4 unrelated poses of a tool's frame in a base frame.
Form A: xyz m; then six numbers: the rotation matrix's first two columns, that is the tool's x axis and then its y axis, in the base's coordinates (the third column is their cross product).
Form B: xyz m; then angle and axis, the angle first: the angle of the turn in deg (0 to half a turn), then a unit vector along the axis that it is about. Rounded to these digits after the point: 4 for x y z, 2 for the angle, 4 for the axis.
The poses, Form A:
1: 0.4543 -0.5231 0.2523 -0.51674 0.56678 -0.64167 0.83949 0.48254 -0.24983
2: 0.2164 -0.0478 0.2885 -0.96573 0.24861 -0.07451 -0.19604 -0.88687 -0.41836
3: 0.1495 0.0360 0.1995 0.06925 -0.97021 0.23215 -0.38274 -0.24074 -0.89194
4: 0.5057 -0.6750 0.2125 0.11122 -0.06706 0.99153 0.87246 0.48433 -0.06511
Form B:
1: 0.4543 -0.5231 0.2523 151.60 0.4394 0.8513 -0.2867
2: 0.2164 -0.0478 0.2885 166.83 -0.0635 -0.2097 0.9757
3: 0.1495 0.0360 0.1995 141.24 -0.6907 0.5503 -0.4692
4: 0.5057 -0.6750 0.2125 98.40 -0.4738 -0.7416 -0.4749
